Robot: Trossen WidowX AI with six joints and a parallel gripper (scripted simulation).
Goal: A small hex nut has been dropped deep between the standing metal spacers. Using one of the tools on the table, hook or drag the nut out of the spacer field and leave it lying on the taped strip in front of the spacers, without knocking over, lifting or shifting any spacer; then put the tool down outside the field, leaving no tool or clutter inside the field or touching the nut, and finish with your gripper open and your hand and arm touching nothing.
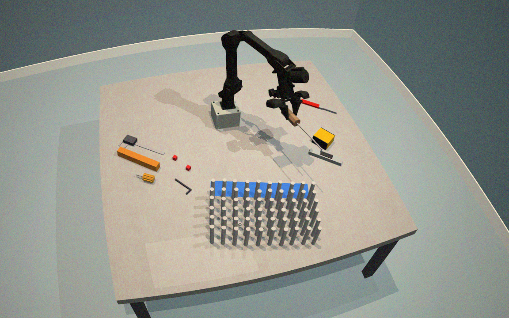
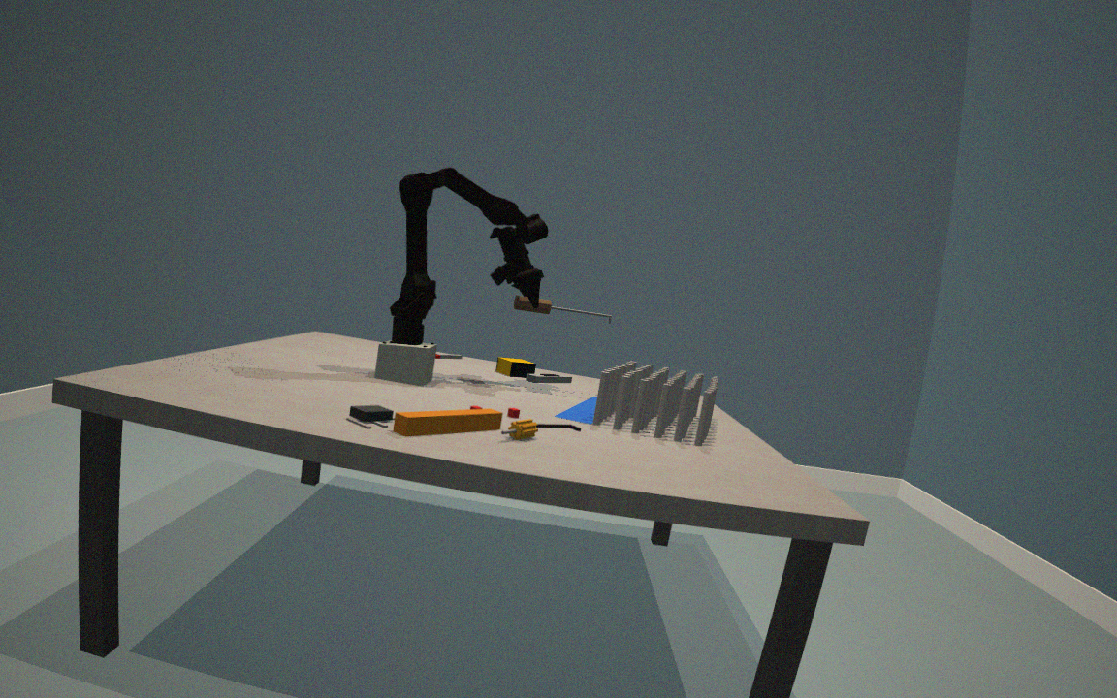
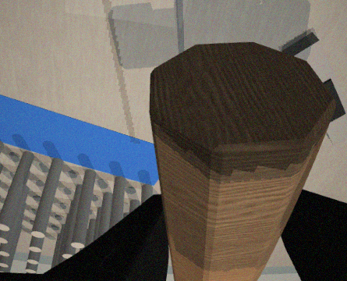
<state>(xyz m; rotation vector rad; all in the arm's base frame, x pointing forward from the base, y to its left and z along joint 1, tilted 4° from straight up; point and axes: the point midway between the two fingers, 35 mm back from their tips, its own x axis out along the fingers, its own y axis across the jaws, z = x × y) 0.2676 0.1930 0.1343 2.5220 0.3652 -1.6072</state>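
The blue taped strip lies 21 cm below my gripper tip, 18 cm ahead of it and 17 cm to the right of it. Also, from my gripper tip: hex nut (33 cm ahead, 29 cm to the right, 20 cm below); then red-handled tool (30 cm to the left, 28 cm behind, 20 cm below); then grey bar (19 cm below, 18 cm to the left, 7 cm ahead).
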